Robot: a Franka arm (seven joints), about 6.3 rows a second.
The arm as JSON. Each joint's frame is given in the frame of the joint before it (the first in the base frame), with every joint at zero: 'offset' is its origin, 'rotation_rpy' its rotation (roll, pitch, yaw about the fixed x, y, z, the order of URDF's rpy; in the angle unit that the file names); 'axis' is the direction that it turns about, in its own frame. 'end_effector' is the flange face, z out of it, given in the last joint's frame.
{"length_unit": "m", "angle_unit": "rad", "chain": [
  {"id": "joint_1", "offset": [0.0, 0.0, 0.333], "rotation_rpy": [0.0, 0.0, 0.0], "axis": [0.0, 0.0, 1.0]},
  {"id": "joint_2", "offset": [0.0, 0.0, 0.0], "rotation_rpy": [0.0, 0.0, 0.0], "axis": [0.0, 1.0, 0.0]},
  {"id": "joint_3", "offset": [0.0, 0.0, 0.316], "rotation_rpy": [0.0, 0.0, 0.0], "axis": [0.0, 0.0, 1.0]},
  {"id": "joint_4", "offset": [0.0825, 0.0, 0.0], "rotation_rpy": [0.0, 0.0, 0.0], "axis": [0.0, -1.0, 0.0]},
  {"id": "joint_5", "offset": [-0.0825, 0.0, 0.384], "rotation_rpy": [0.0, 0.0, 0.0], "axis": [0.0, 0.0, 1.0]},
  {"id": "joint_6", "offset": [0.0, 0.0, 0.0], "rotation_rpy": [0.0, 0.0, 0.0], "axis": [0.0, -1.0, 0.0]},
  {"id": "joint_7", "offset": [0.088, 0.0, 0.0], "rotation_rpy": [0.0, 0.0, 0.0], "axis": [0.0, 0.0, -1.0]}
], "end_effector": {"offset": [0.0, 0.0, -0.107], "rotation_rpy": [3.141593, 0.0, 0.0]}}
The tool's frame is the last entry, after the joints.
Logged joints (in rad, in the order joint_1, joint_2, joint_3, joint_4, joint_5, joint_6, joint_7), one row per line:
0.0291 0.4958 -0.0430 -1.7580 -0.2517 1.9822 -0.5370
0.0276 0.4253 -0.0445 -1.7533 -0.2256 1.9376 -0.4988
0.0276 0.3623 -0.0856 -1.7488 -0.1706 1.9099 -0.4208
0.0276 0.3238 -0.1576 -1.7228 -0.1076 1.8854 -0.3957
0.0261 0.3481 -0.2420 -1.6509 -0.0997 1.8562 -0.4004
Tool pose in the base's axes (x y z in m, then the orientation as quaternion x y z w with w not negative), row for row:
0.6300 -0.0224 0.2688 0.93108 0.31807 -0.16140 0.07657
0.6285 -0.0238 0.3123 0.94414 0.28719 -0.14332 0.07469
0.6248 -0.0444 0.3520 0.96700 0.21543 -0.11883 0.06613
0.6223 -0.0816 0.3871 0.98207 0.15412 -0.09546 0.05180
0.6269 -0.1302 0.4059 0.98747 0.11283 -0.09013 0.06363
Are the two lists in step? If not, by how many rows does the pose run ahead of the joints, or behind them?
They are in step.
